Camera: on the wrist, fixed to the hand. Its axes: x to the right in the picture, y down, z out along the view.
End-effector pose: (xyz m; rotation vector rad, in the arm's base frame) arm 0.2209 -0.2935 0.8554 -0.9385 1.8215 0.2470
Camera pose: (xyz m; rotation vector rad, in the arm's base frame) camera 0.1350 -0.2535 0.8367 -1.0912 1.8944 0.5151
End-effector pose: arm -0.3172 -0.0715 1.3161 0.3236 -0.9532 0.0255
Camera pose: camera -0.3024 0.0224 1.3332 0.0485 -0.8999 -0.0451
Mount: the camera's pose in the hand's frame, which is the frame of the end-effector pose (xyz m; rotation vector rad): 0.0111 0.0914 -0.0292 -0.2694 0.0531 0.0534
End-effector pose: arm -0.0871 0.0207 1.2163 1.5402 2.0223 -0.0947
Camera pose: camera -0.0184 0.0717 1.2611 1.4365 1.9413 0.2329
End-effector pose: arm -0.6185 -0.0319 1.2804 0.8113 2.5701 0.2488
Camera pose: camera -0.5938 0.0477 1.3293 0.7806 2.4923 0.6254
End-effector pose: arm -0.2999 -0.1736 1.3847 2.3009 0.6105 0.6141
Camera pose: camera -0.2846 -0.2141 1.4710 2.0594 0.4612 0.7378
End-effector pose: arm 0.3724 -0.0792 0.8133 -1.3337 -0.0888 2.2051
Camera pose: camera 0.3542 -0.1573 0.7595 -1.5534 -0.3447 2.2608
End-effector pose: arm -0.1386 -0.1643 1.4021 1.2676 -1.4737 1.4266
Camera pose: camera -0.2328 -0.1460 1.3910 1.0239 -1.6120 1.2359
